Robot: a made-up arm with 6 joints.
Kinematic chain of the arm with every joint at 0, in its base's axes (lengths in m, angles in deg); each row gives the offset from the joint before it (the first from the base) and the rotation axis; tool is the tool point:
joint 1: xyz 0 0 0.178 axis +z
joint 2: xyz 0 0.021 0 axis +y
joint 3: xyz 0 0 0.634 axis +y
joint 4: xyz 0 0 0.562 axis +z
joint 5: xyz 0 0 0 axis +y
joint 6: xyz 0 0 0.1 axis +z
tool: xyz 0 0 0
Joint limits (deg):
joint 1: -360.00..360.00
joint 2: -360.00..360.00
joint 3: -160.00..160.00
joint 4: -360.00..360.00
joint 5: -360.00..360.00
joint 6: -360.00..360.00
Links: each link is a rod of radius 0.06 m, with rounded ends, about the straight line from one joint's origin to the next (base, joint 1, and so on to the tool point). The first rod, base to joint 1, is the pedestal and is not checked.
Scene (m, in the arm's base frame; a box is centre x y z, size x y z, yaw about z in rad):
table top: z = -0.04
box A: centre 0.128 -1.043 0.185 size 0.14 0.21 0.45 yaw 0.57
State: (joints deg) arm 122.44 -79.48 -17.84 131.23 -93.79 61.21
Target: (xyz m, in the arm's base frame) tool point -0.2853 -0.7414 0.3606
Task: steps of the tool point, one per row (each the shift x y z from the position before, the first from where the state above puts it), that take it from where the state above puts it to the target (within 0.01 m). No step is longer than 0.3 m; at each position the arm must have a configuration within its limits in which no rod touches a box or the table.
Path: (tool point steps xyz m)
1: -0.0567 0.0150 0.2509
2: -0.0806 0.0642 0.2359
3: -0.0975 0.1118 0.2093
4: -0.1068 0.1551 0.1731
5: -0.1080 0.1912 0.1284
6: -0.1023 0.2183 0.0781
7: 0.0205 -0.2589 -0.1404
8: -0.0642 -0.2028 -0.1962
9: -0.1188 -0.1160 -0.2269
10: -0.1352 -0.0188 -0.2305
11: -0.1157 0.0686 -0.2094

